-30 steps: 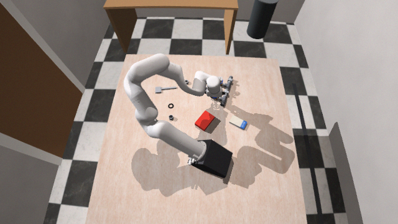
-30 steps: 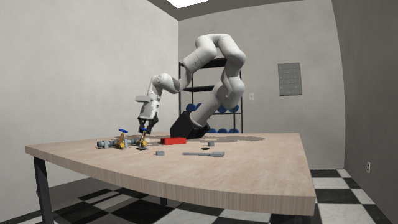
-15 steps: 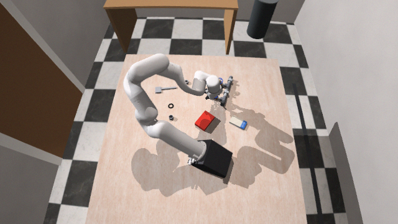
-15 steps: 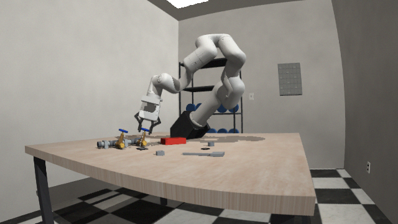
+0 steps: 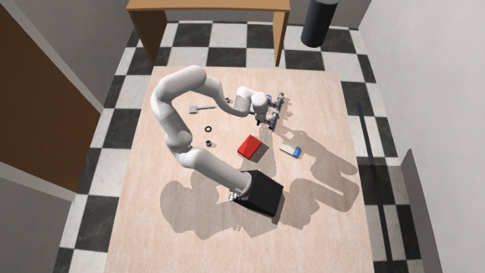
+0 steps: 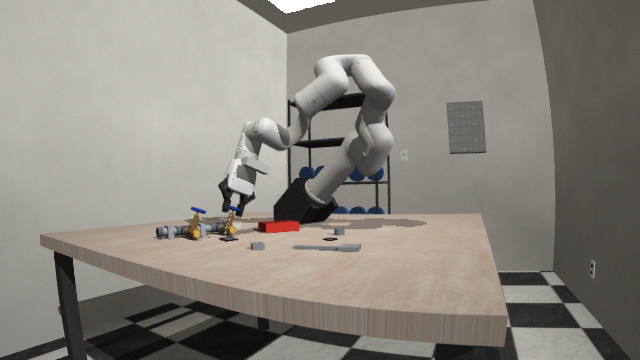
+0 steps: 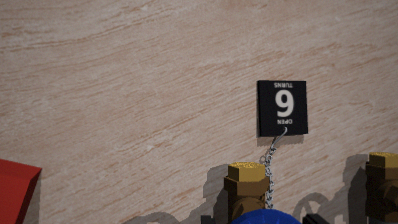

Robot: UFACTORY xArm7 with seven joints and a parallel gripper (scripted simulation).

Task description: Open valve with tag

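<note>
The black tag lies 70 mm ahead of my hand, 60 mm to the left of it and 80 mm below it. Round my hand: red block (170 mm behind, 20 mm to the left, 70 mm below); then white box (120 mm behind, 200 mm to the right, 80 mm below); then grey flat tool (390 mm to the left, 80 mm below).
</note>
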